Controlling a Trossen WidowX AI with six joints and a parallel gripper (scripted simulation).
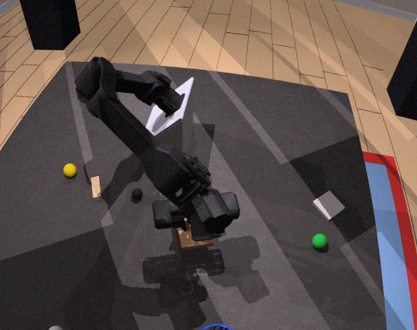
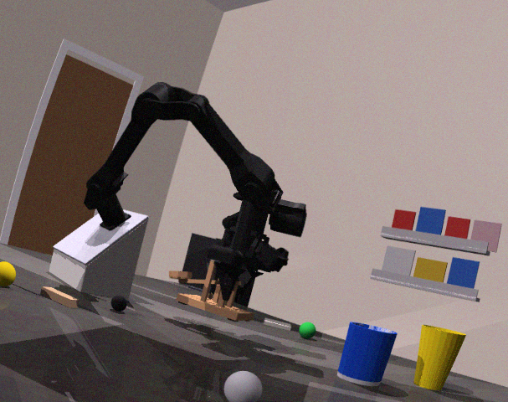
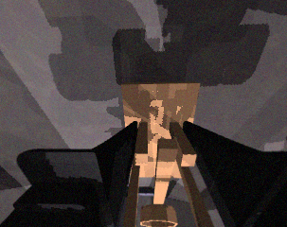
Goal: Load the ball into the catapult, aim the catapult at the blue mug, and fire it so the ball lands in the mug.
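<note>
My gripper tip is 4 cm past the catapult upright frame, 2 cm to the left of it and 5 cm below it. Also, from my gripper tip: blue mug: 27 cm ahead, 10 cm to the left, 5 cm below; then black ball: 11 cm behind, 19 cm to the right, 6 cm below; then green ball: 5 cm behind, 33 cm to the left, 5 cm below.
</note>
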